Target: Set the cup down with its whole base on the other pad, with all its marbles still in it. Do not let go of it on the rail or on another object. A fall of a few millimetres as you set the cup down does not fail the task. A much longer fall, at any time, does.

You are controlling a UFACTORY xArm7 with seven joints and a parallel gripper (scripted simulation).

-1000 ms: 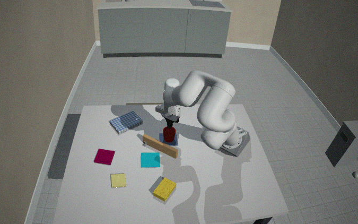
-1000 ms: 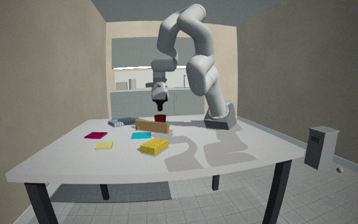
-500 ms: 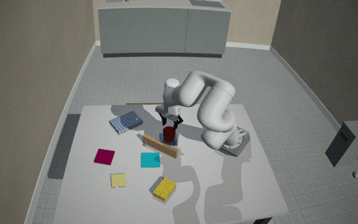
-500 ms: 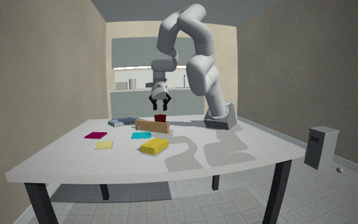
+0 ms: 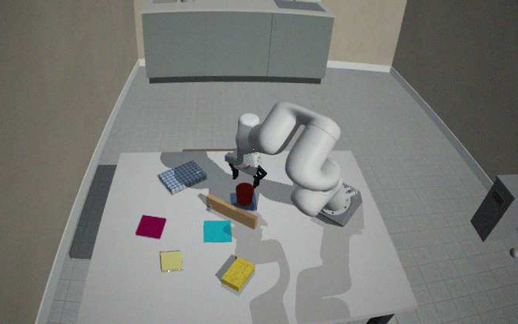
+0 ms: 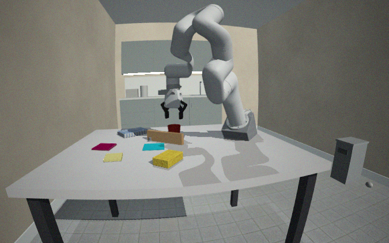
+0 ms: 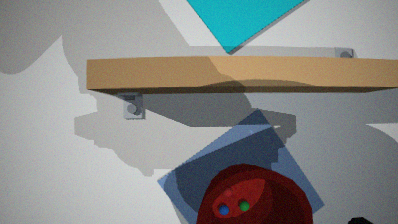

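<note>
My hand is 10 cm above the red cup. Also, from my hand: green marble: 1 cm to the right, 11 cm below; blue marble: 2 cm behind, 11 cm below; wooden rail: 6 cm ahead, 8 cm to the left, 10 cm below.
</note>
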